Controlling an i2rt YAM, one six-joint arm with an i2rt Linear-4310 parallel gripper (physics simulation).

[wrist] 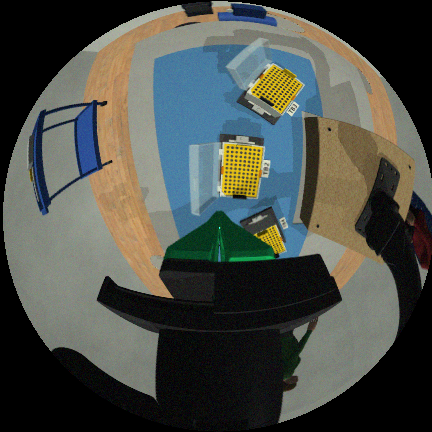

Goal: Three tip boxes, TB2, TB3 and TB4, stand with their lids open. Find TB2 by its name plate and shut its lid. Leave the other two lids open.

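Frame: origin at the arm's base, x right, y back, z down, level; metres.
Seen in the pictures: gripper, fingertip midpoint: [218, 216]; arm's base, link origin: [378, 201].
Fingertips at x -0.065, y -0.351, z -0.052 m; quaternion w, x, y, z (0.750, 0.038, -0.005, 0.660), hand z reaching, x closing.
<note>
Offsets run from my fingertips to a thing's top centre. "spot": to the spot under its first point. Level surfaces: height alone.
TB2 {dx -0.002, dy +0.036, dz +0.171 m} [242, 170] stands in the middle of the blue mat {dz +0.245 m} [185, 90], its name plate {spot: dx +0.001, dy +0.106, dz +0.243 m} [266, 169] on its right side. Its clear lid {spot: dx -0.017, dy -0.036, dz +0.142 m} [202, 179] stands open on the left side. TB3 {dx +0.213, dy +0.083, dz +0.171 m} [276, 90] stands farther back, turned at an angle, with its clear lid [250, 62] open at its upper left. TB4 {dx -0.192, dy +0.157, dz +0.171 m} [270, 239] is at the lower right of TB2, partly hidden by the gripper; its lid is hidden. My gripper [218, 216] has green fingers, which are shut with nothing held. Their tips appear just below TB2 and its lid in the view, apart from both.
A brown board [350, 170] with the arm's black base stands to the right of the mat. A blue frame-like rack [87, 140] is at the left, beside the wooden table edge [112, 165]. Dark and blue objects [248, 11] are at the far edge. A person's figure [292, 350] shows below right.
</note>
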